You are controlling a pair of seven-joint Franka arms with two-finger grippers.
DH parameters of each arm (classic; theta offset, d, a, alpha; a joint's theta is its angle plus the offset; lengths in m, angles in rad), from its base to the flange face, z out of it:
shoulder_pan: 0 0.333 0 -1.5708
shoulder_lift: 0 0 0 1.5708
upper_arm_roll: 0 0.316 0.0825 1.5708
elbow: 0 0 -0.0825 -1.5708
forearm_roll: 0 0.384 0 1.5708
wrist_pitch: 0 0 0.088 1.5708
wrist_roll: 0 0.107 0 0
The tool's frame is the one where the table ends.
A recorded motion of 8 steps. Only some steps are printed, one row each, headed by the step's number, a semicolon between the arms.
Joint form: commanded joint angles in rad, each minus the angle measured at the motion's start. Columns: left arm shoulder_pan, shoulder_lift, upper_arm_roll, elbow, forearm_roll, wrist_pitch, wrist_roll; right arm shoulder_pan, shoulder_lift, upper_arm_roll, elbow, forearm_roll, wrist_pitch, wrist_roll.
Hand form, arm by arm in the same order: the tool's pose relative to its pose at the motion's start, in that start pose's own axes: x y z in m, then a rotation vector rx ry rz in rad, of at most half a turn. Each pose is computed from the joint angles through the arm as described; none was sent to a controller.
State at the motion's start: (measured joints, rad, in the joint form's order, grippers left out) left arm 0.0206 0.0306 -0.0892 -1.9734 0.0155 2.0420 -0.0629; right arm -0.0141 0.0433 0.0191 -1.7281 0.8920 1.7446 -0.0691
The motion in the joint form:
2: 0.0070 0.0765 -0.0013 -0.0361 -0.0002 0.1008 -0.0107; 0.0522 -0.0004 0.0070 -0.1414 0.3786 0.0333 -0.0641
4: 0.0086 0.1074 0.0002 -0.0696 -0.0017 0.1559 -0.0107; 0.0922 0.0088 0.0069 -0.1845 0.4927 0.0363 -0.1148
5: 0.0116 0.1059 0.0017 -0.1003 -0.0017 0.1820 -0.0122; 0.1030 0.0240 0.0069 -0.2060 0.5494 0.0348 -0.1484
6: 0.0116 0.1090 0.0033 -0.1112 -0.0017 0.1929 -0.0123; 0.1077 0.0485 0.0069 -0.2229 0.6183 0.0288 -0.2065
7: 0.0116 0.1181 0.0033 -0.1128 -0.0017 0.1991 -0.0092; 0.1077 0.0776 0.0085 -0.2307 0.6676 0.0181 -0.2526
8: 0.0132 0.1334 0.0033 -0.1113 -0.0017 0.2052 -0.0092; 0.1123 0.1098 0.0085 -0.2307 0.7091 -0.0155 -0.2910
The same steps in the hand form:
2: 0.0085 -0.0027 0.0518 -0.0070 -0.0120 -0.0157; -0.0106 0.0011 0.0604 0.3436 -0.0500 0.1014
4: 0.0068 -0.0041 0.0798 -0.0106 -0.0214 -0.0192; -0.0171 -0.0011 0.0902 0.4401 -0.0781 0.1095
5: 0.0011 -0.0066 0.0903 -0.0102 -0.0245 -0.0249; -0.0173 0.0056 0.1050 0.4870 -0.0860 0.1209
6: -0.0007 -0.0075 0.0959 -0.0101 -0.0277 -0.0264; -0.0144 0.0155 0.1190 0.5465 -0.0813 0.1195
7: -0.0005 -0.0074 0.1012 -0.0107 -0.0322 -0.0233; -0.0103 0.0262 0.1317 0.5900 -0.0798 0.1209
8: 0.0006 -0.0082 0.1088 -0.0116 -0.0399 -0.0249; -0.0081 0.0328 0.1457 0.6358 -0.1008 0.1161

